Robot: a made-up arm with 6 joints.
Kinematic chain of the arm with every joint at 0, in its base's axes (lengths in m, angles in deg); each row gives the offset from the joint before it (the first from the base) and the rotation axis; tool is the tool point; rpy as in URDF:
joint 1: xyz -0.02 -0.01 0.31 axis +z
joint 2: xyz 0.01 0 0.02 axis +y
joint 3: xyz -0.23 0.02 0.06 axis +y
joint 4: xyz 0.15 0.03 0.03 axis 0.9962 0 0.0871
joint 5: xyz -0.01 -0.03 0 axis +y
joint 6: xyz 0.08 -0.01 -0.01 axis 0.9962 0 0.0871
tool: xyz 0 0.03 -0.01 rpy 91.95 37.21 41.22
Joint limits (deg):
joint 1: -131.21..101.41
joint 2: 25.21..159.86
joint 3: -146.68..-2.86
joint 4: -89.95..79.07
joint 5: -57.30..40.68
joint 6: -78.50..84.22
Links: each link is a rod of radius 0.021 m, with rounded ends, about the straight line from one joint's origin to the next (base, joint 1, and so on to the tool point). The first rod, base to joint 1, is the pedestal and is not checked.
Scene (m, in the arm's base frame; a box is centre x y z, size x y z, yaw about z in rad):
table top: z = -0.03
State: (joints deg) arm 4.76 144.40 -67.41 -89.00 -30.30 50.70
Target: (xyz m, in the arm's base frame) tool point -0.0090 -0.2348 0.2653
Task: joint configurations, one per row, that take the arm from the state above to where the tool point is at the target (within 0.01 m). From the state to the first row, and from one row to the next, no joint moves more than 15 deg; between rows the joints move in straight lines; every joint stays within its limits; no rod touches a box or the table.
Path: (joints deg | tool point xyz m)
1: -9.42 141.72 -62.42 -88.01 -24.59 48.37 | 0.3040 0.0192 0.2282
2: -23.60 139.04 -57.43 -87.02 -18.88 46.03 | 0.2865 -0.0639 0.2317
3: -37.78 136.36 -52.44 -86.03 -13.18 43.70 | 0.2476 -0.1358 0.2363
4: -51.95 133.67 -47.44 -85.04 -7.47 41.37 | 0.1924 -0.1913 0.2418
5: -66.13 130.99 -42.45 -84.05 -1.76 39.04 | 0.1267 -0.2268 0.2485
6: -80.31 128.31 -37.46 -83.06 3.95 36.70 | 0.0574 -0.2411 0.2563
7: -94.49 125.63 -32.47 -82.07 9.66 34.37 | -0.0090 -0.2348 0.2653

